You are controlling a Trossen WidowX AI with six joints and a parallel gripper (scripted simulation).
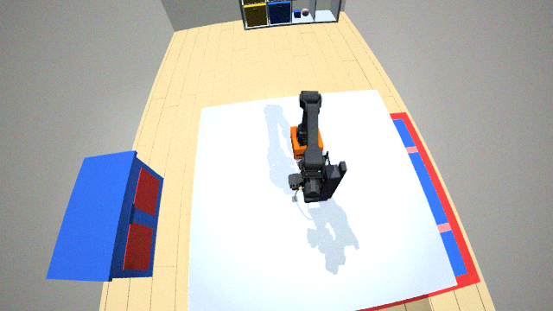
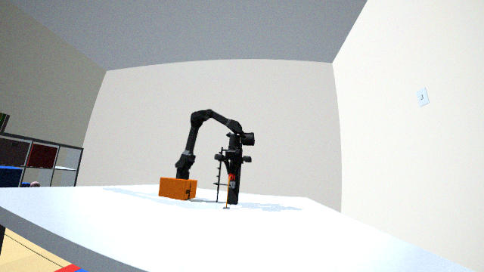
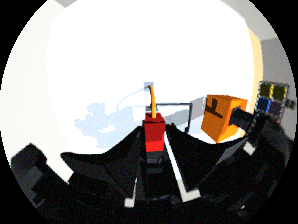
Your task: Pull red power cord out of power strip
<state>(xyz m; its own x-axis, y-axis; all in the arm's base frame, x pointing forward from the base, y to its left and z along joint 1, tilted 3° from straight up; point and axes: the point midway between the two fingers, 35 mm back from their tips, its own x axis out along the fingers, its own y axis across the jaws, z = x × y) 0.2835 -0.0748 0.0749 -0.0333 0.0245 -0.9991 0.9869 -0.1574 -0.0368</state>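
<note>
Right now my gripper tip is 30 mm to the right of the red plug.
</note>
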